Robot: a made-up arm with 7 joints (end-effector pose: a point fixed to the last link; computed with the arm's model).
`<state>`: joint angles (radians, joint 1 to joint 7).
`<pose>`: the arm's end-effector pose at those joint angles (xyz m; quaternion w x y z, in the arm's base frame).
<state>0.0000 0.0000 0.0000 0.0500 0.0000 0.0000 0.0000</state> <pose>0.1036 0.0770 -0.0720 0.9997 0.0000 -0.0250 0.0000</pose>
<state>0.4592 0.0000 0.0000 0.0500 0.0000 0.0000 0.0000</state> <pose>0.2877 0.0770 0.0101 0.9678 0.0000 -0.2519 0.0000</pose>
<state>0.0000 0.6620 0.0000 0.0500 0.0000 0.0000 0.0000</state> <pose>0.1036 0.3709 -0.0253 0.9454 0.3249 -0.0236 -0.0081</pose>
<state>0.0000 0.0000 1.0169 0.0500 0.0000 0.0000 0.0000</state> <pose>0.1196 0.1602 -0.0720 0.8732 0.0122 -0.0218 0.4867</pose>
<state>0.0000 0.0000 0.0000 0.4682 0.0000 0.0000 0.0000</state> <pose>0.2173 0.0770 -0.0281 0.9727 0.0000 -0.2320 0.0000</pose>
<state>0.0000 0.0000 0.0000 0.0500 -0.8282 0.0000 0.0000</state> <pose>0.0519 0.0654 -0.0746 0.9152 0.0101 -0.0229 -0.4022</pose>
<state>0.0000 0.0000 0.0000 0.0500 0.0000 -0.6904 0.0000</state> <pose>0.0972 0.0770 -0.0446 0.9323 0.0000 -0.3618 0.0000</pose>
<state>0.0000 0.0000 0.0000 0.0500 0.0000 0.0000 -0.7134</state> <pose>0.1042 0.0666 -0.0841 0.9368 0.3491 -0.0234 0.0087</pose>
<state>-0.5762 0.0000 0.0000 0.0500 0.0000 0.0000 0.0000</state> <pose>-0.1470 0.0770 -0.0473 0.9656 0.0000 0.2601 0.0000</pose>
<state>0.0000 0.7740 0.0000 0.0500 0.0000 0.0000 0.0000</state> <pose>0.1036 0.4148 0.0012 0.9258 0.3773 -0.0232 -0.0094</pose>
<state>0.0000 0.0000 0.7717 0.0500 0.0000 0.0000 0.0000</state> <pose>0.1238 0.1393 -0.0720 0.9262 0.0094 -0.0232 0.3762</pose>
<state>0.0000 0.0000 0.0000 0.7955 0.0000 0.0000 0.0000</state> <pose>0.2880 0.0770 0.0365 0.9219 0.0000 -0.3873 0.0000</pose>
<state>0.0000 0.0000 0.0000 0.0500 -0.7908 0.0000 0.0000</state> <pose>0.0544 0.0650 -0.0745 0.9226 0.0096 -0.0231 -0.3851</pose>
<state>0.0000 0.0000 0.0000 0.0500 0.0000 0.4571 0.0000</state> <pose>0.0971 0.0770 -0.0898 0.9794 0.0000 0.2021 0.0000</pose>
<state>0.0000 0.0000 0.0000 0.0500 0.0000 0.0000 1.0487</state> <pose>0.1036 0.0999 -0.0725 0.8654 -0.5005 -0.0216 -0.0125</pose>
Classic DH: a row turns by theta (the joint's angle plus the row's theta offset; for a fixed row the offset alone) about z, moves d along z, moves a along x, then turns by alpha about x. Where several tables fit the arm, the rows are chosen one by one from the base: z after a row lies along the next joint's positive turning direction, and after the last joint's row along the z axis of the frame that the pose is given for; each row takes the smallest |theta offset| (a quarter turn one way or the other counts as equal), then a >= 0, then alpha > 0; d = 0 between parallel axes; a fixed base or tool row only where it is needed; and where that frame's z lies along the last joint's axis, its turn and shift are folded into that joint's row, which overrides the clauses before.
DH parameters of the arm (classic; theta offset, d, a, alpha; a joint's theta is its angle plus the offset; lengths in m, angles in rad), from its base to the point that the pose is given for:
base (fixed): 0 0.363 0.02 1.5708
joint 1: 1.5708 -0.156 0.016 1.5708
joint 2: 1.5708 0.017 0.023 1.5708
joint 3: 1.5708 -0.161 0.02 1.5708
joint 4: 0 0.003 -0.007 -1.5708
joint 5: 0 -0.285 -0.002 -1.5708
joint 6: 1.5708 -0.042 0.027 -1.5708
joint 7: 1.5708 -0.041 0.011 -1.5708
tool (fixed): 1.5708 0.02 0 0

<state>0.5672 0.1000 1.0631 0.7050 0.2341 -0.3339 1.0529</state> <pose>0.3144 0.3564 0.1780 0.5023 -0.1635 -0.8313 0.1729</pose>
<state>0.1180 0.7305 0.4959 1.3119 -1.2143 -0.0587 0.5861</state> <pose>0.3310 0.3826 0.2631 0.6850 0.5313 -0.1958 -0.4585</pose>
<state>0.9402 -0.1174 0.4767 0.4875 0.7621 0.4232 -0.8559</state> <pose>0.4822 0.1569 0.3073 0.8210 -0.0935 -0.1990 0.5269</pose>
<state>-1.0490 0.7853 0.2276 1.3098 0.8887 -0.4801 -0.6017</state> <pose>0.1134 0.3010 0.0474 0.7745 0.4183 -0.4279 0.2052</pose>
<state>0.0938 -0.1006 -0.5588 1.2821 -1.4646 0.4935 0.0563</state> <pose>0.2953 -0.0895 0.1247 0.5540 0.4029 -0.4572 -0.5673</pose>
